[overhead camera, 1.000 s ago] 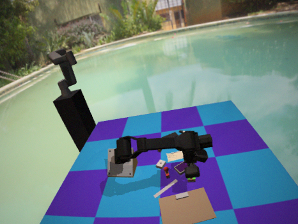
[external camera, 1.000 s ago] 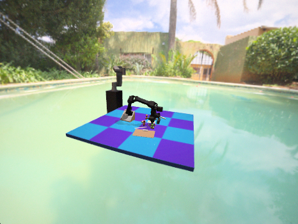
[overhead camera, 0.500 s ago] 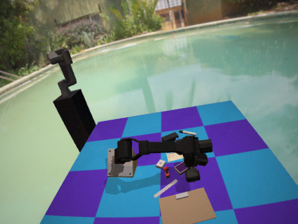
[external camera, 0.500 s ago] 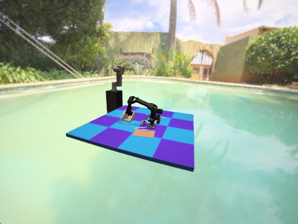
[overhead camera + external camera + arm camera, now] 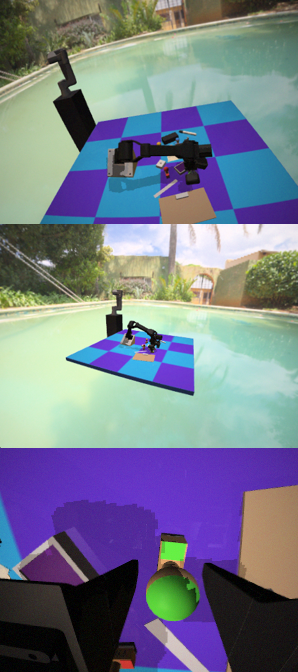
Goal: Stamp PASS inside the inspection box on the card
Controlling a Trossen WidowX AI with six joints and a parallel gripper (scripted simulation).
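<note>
Now: the green-knobbed stamp right at my gripper tip. Also, from my gripper tip: red-knobbed stamp (130 mm behind, 50 mm to the left); then grey strip (140 mm behind, 30 mm to the right, 20 mm below); then ink pad (30 mm behind, 90 mm to the left, 20 mm below).
</note>
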